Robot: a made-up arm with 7 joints.
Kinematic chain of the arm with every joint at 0, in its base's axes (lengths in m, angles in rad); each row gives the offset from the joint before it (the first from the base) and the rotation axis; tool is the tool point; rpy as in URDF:
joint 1: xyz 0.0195 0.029 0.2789 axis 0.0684 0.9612 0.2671
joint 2: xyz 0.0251 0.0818 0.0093 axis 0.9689 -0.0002 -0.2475
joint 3: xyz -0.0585 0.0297 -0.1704 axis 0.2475 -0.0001 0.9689
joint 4: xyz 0.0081 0.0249 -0.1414 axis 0.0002 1 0
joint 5: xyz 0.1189 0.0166 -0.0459 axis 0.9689 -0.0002 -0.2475
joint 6: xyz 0.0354 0.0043 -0.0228 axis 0.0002 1 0
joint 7: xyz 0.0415 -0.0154 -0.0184 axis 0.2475 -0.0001 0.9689
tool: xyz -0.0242 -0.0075 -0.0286 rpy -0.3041 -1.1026 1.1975
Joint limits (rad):
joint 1: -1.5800..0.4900
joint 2: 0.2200..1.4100
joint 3: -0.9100..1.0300
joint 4: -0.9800..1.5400
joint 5: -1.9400..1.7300
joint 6: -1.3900..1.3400
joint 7: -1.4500..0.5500
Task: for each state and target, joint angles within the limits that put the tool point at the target. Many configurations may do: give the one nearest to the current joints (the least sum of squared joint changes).
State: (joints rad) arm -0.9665 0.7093 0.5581 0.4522 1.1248 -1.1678 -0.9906
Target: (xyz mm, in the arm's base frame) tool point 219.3 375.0 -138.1
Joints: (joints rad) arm -0.4429 0.2833 0.6509 1.0527 1.0981 -0.9858 -0.9829
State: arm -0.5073 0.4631 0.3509 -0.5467 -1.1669 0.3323 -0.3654
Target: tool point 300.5 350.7 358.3
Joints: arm -0.8504 0.8896 0.5609 -0.3979 -1.0876 0.2496 -0.3886
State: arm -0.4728 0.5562 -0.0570 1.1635 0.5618 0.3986 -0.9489
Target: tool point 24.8 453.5 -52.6
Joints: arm -0.2411 0.5854 -0.0045 1.5400 0.4841 0.7350 -0.8872
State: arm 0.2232 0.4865 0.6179 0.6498 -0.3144 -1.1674 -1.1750
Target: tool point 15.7 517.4 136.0
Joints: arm 0.4276 0.6216 0.8573 0.0319 -0.3051 -1.3768 -1.1975
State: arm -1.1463 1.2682 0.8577 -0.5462 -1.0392 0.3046 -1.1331
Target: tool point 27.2 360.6 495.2
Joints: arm -1.5800 1.2610 1.0300 -0.8865 -0.6914 0.3713 -1.1306
